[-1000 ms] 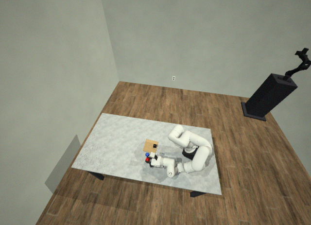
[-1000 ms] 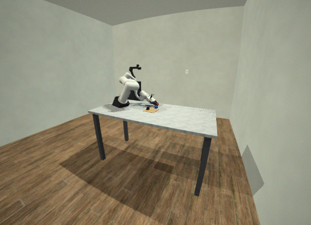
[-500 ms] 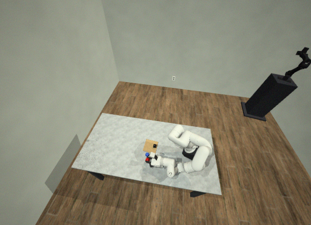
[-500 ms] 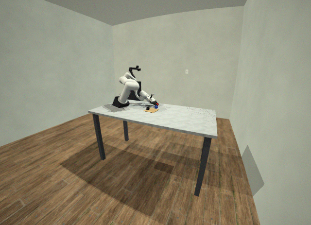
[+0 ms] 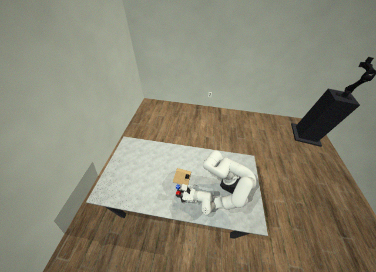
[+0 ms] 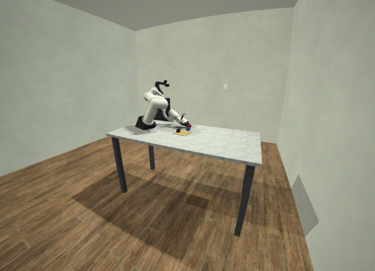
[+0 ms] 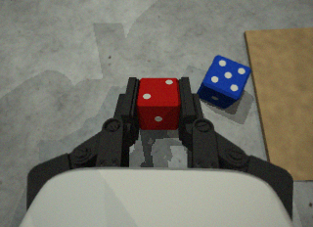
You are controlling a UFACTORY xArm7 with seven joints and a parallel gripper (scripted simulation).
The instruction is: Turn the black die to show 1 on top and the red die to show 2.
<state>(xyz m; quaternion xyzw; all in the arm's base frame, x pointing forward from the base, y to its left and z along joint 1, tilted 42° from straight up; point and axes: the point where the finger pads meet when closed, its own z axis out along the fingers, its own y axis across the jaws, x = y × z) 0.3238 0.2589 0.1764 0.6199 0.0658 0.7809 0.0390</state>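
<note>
The blue die is 50 mm to the right of my hand, 30 mm ahead of it and 20 mm below it. The rest, counted from my hand: black die 170 mm to the right, 20 mm behind, 10 mm below; then red die 10 mm below, 10 mm ahead; then tan mat 160 mm to the right, 30 mm below, 30 mm ahead.
</note>
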